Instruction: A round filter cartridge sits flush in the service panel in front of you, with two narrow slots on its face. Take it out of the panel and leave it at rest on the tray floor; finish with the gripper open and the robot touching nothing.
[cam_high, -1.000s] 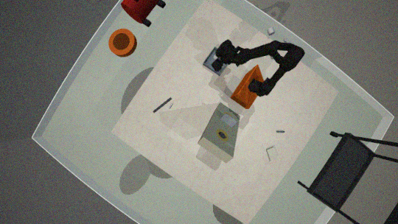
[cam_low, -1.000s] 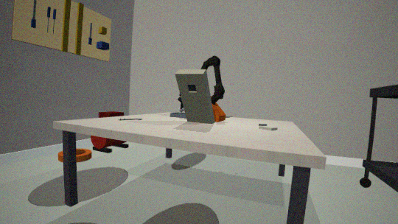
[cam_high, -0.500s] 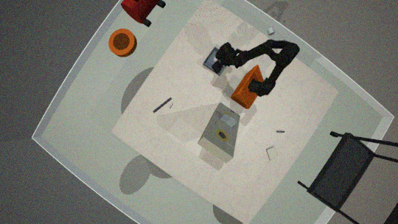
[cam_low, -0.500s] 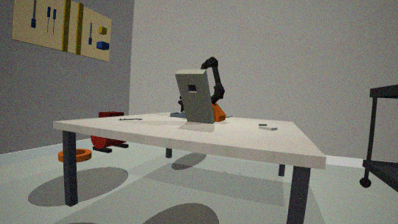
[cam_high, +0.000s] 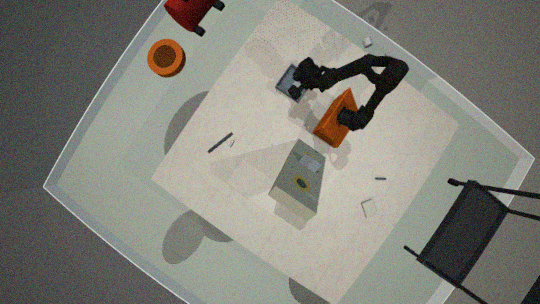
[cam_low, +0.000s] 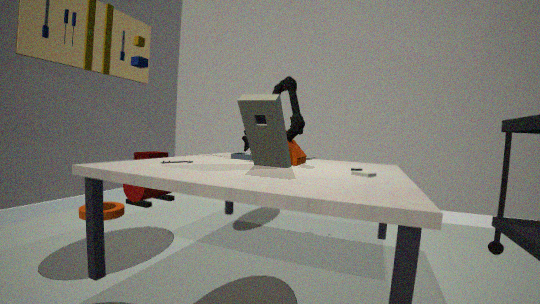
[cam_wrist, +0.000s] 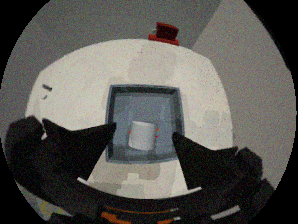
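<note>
Now: the round filter cartridge 20 mm below my gripper tip and 10 mm to the left of it. Also, from my gripper tip: grey service panel (380 mm ahead, 260 mm to the left, 120 mm above); blue-grey tray (40 mm below, 10 mm to the right).
</note>
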